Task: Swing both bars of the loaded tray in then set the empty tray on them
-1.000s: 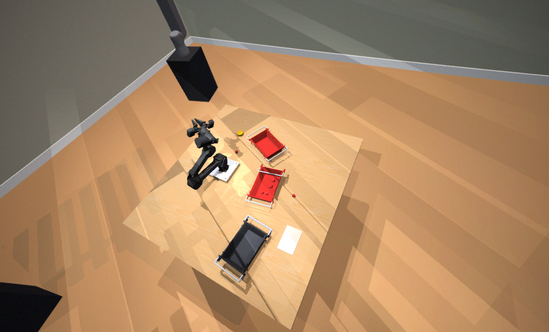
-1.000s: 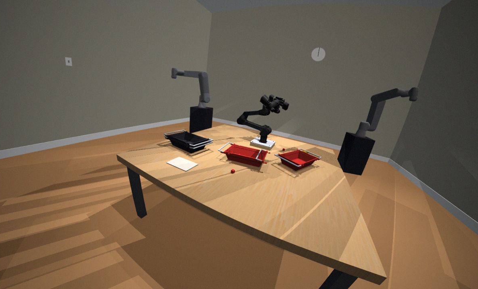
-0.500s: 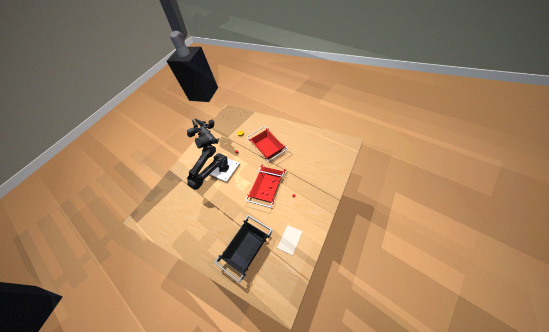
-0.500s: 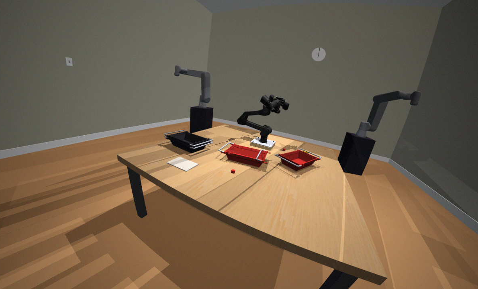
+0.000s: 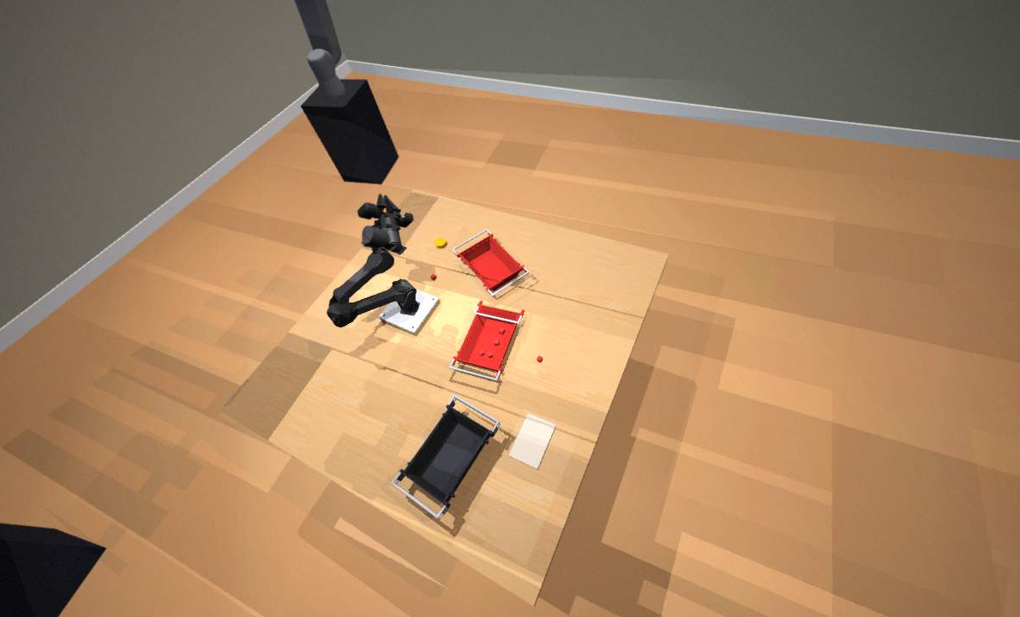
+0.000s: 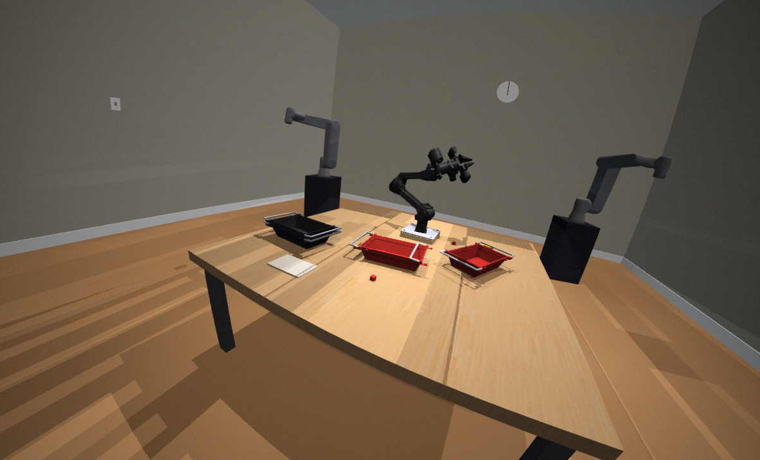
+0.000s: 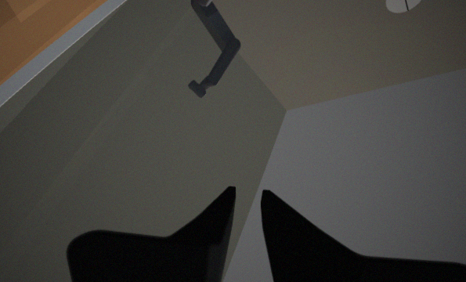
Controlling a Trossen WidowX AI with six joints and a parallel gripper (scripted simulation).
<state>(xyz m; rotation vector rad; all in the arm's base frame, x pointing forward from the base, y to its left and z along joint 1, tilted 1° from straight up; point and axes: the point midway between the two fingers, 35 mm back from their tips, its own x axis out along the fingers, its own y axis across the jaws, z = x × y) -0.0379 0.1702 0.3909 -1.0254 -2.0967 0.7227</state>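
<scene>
The red tray lies 39 cm below my gripper tip, 31 cm ahead of it and 7 cm to the left of it. Round my gripper tip: yellow disc (43 cm below, 17 cm to the left, 3 cm ahead); white card (64 cm ahead, 60 cm to the right, 43 cm below).
</scene>
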